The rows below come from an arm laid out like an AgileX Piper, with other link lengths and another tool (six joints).
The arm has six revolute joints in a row. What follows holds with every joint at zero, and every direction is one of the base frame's.
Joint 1 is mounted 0.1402 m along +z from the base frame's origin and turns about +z.
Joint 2 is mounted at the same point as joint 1 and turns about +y.
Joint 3 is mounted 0.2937 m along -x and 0.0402 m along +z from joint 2 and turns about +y.
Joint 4 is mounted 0.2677 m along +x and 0.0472 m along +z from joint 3 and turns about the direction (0.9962, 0, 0.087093).
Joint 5 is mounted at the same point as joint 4 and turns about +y.
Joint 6 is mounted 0.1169 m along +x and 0.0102 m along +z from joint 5 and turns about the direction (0.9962, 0, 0.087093).
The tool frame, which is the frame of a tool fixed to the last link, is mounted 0.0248 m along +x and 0.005 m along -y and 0.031 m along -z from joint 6; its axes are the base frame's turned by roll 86.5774, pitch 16.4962 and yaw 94.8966 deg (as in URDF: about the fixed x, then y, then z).
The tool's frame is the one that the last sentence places.
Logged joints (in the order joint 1, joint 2, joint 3, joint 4, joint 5, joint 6), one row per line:
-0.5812 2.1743 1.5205 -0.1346 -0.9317 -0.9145
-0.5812 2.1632 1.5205 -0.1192 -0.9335 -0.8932
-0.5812 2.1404 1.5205 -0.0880 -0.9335 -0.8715
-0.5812 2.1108 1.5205 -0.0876 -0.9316 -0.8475
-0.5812 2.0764 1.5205 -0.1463 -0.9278 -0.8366
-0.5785 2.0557 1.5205 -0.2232 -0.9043 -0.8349
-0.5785 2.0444 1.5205 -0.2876 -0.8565 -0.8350
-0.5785 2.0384 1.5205 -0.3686 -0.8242 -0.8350
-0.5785 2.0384 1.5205 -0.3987 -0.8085 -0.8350
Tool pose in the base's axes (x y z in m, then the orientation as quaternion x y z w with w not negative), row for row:
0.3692 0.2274 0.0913 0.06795 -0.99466 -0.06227 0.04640
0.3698 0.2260 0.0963 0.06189 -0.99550 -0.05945 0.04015
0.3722 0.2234 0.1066 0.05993 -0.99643 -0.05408 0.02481
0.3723 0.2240 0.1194 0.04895 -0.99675 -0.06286 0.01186
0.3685 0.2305 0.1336 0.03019 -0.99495 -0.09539 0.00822
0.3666 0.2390 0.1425 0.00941 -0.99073 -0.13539 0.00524
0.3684 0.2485 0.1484 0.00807 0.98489 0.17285 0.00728
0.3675 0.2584 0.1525 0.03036 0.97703 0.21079 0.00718
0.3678 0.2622 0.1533 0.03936 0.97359 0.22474 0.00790
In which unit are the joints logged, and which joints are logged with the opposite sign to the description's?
The joints are logged in radians. Opposite sign: joint 1, joint 3, joint 4, joint 5.
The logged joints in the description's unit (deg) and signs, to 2 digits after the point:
33.30 124.58 -87.12 7.71 53.38 -52.40
33.30 123.94 -87.12 6.83 53.49 -51.18
33.30 122.64 -87.12 5.04 53.49 -49.93
33.30 120.94 -87.12 5.02 53.38 -48.56
33.30 118.97 -87.12 8.38 53.16 -47.93
33.15 117.78 -87.12 12.79 51.81 -47.84
33.15 117.14 -87.12 16.48 49.07 -47.84
33.15 116.79 -87.12 21.12 47.22 -47.84
33.15 116.79 -87.12 22.84 46.32 -47.84

